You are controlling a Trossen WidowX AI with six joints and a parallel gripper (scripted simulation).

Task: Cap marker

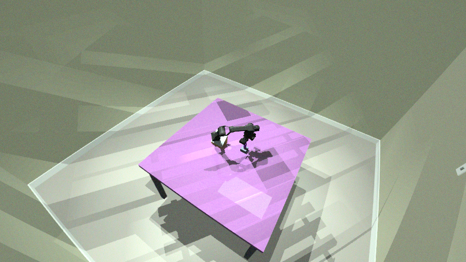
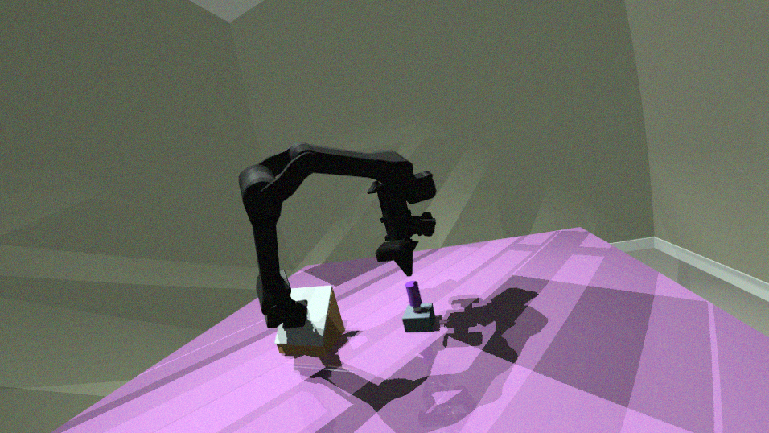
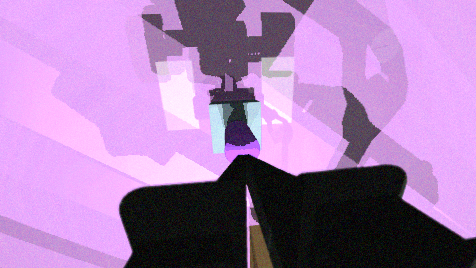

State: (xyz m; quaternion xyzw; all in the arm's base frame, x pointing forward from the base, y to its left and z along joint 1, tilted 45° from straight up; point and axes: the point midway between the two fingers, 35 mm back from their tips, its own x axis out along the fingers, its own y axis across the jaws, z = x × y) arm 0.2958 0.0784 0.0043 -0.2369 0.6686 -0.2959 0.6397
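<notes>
My gripper tip is now 40 mm above the purple cap. Also, from my gripper tip: dark grey-green holder block: 110 mm below.
</notes>
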